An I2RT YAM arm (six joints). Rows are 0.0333 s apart.
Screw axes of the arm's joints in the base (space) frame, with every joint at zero. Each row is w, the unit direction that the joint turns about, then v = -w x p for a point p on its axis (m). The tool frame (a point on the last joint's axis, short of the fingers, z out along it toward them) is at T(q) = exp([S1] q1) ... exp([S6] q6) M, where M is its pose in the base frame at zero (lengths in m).
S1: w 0 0 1 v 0 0 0
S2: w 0 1 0 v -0.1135 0 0.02
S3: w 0 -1 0 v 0.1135 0 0.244
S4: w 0 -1 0 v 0.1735 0 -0.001
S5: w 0 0 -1 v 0 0.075 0
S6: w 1 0 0 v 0 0.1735 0
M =
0 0 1 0.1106
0 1 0 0
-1 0 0 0.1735
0 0 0 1
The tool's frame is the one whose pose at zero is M.
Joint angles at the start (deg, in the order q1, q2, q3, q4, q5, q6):
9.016 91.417 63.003 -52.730 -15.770 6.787
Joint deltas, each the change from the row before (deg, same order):
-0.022 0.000 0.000 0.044 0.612 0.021
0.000 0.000 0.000 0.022 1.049 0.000
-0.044 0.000 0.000 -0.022 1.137 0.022
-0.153 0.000 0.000 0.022 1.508 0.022
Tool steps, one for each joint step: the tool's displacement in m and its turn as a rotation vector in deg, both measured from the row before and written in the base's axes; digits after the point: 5 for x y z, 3 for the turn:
0.00017 -0.00046 -0.00009 -0.588 -0.132 -0.136
0.00016 -0.00061 -0.00016 -1.020 -0.184 -0.162
0.00013 -0.00090 -0.00017 -1.110 -0.148 -0.241
0.00035 -0.00165 -0.00019 -1.466 -0.246 -0.408

